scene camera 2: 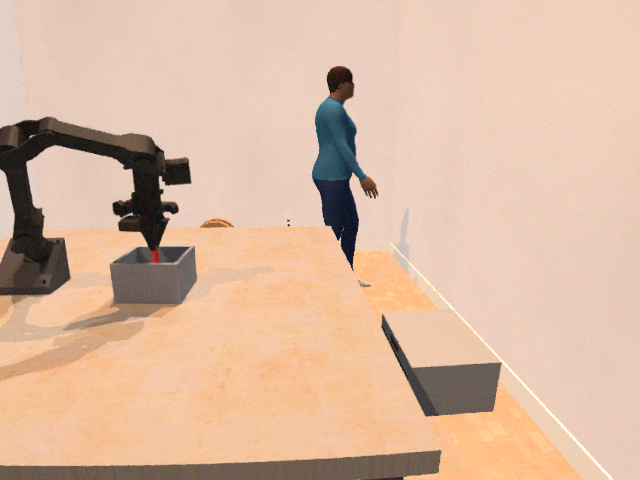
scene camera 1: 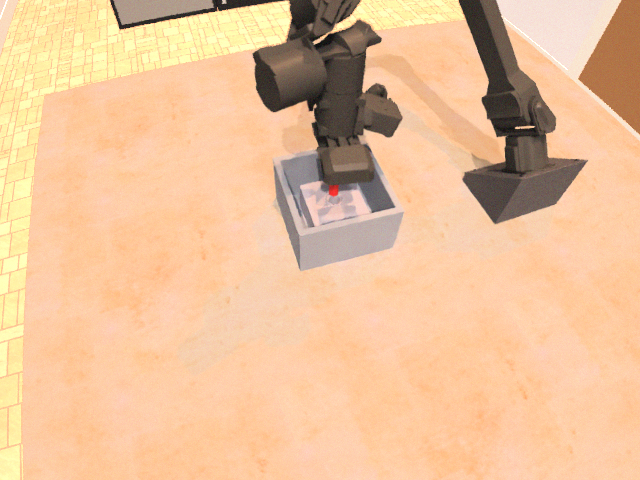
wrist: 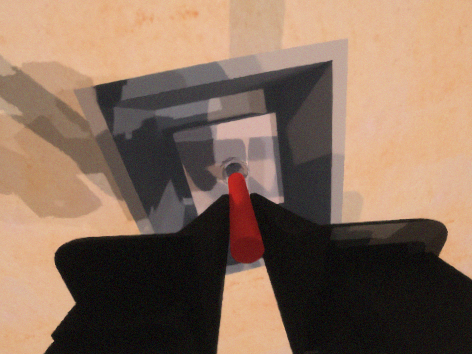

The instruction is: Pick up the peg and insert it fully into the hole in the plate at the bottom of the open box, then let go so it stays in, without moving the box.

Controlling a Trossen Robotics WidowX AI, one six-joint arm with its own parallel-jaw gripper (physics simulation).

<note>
In view: the gripper (scene camera 1: 334,175), a grey box (scene camera 1: 334,242) and a red peg (wrist: 246,244).
The grey box shows as well in scene camera 2 (scene camera 2: 135,278) and in the wrist view (wrist: 133,120). The gripper also shows in scene camera 2 (scene camera 2: 154,249) and in the wrist view (wrist: 239,200).
</note>
